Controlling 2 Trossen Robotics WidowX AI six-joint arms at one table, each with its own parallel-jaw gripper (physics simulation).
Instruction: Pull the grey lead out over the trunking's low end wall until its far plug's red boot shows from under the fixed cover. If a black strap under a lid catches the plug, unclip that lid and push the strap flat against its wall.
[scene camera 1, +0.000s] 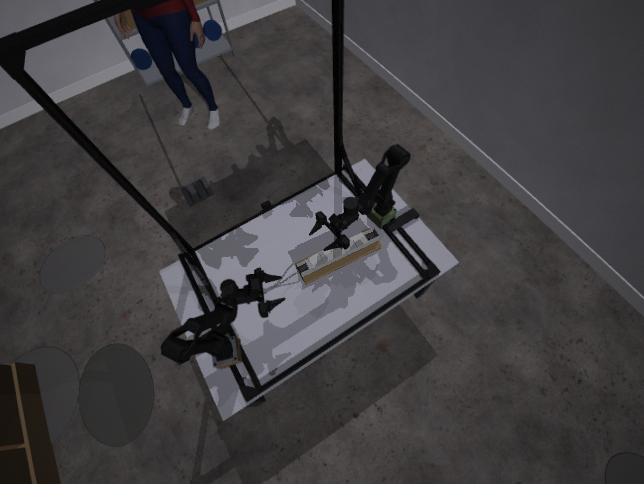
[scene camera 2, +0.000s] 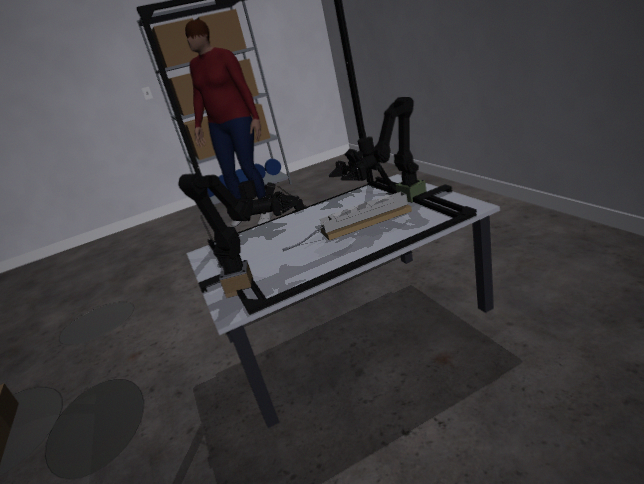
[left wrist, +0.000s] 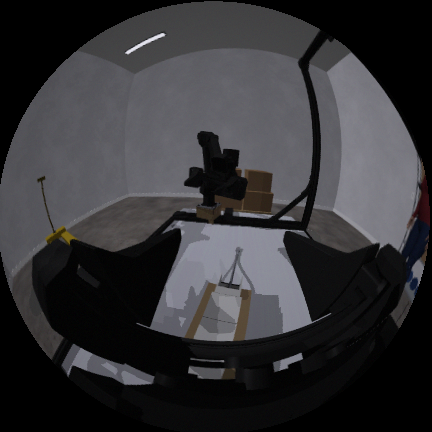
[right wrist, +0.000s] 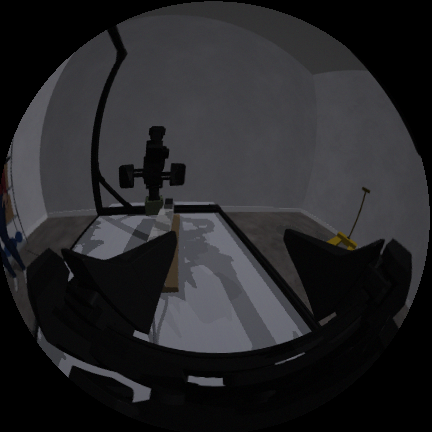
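Pixels of known places: left gripper, fingertip midpoint: (scene camera 1: 316, 242) (scene camera 2: 334, 177) (left wrist: 234, 235) (right wrist: 149, 180); right gripper, fingertip midpoint: (scene camera 1: 283, 287) (scene camera 2: 299, 199) (left wrist: 197, 187) (right wrist: 232, 235); left arm's base at its link origin: (scene camera 1: 382, 209) (scene camera 2: 410, 182) (right wrist: 153, 198); right arm's base at its link origin: (scene camera 1: 223, 351) (scene camera 2: 233, 268) (left wrist: 208, 203).
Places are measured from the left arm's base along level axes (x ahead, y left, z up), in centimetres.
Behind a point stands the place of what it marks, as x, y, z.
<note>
The pale trunking (scene camera 1: 341, 253) @[30.5, 4.9, 0.3] (scene camera 2: 367, 213) @[31.0, 5.5, -1.4] lies along the table in a wood-sided base. In the left wrist view its low end wall (left wrist: 227, 289) @[45.3, -0.8, 0.3] faces away from the camera. Thin grey leads (scene camera 1: 284, 277) @[56.7, -3.5, -5.0] (scene camera 2: 302, 242) @[60.0, -3.8, -6.6] (left wrist: 233, 265) @[57.6, -3.4, -5.4] run out over that end onto the table; which is the task's lead I cannot tell. My left gripper (scene camera 1: 318, 241) @[39.9, 0.1, 16.5] (left wrist: 234, 235) @[39.9, 0.1, 16.5] is open and empty, above the trunking. My right gripper (scene camera 1: 281, 288) @[61.2, 6.7, 16.1] (right wrist: 232, 235) @[61.2, 6.7, 16.1] is open and empty, above the table near the leads' loose ends. The strap, plug and red boot cannot be made out.
A black frame (scene camera 1: 346, 326) @[49.2, 31.2, -5.4] (scene camera 2: 364, 253) @[52.0, 31.3, -5.3] runs around the white table (scene camera 1: 223, 405) @[107.3, 22.2, -7.4] (scene camera 2: 223, 323) @[107.5, 24.5, -7.4], with uprights at its far corners. A person (scene camera 1: 177, 49) (scene camera 2: 221, 88) stands behind the table, in front of a shelf unit with boxes.
</note>
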